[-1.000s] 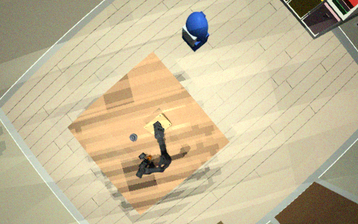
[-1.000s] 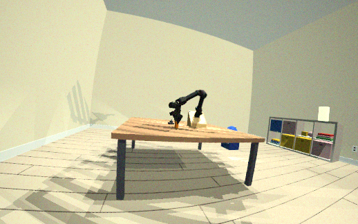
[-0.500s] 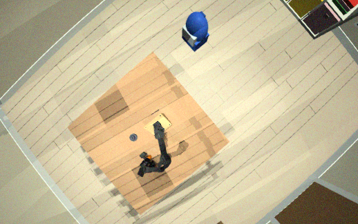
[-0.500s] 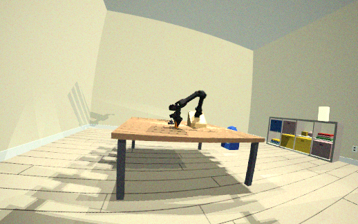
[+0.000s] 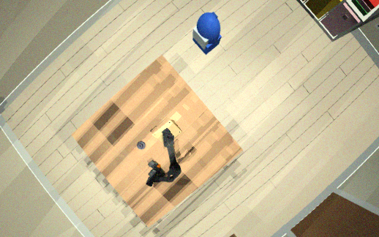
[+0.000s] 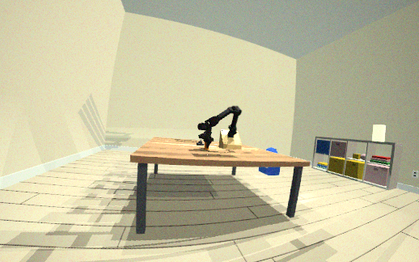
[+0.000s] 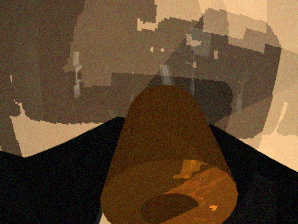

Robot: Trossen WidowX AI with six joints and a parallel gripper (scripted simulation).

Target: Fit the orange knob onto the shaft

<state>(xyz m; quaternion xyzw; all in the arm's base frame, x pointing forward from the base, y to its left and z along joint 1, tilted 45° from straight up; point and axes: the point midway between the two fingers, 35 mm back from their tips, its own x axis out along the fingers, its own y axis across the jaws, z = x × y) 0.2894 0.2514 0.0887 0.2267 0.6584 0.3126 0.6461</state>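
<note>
The pedestal is 280 mm to the right of my gripper tip, 20 mm ahead of it and 20 mm above it. From my gripper tip the other things lie so: orange knob (20 mm above).
</note>
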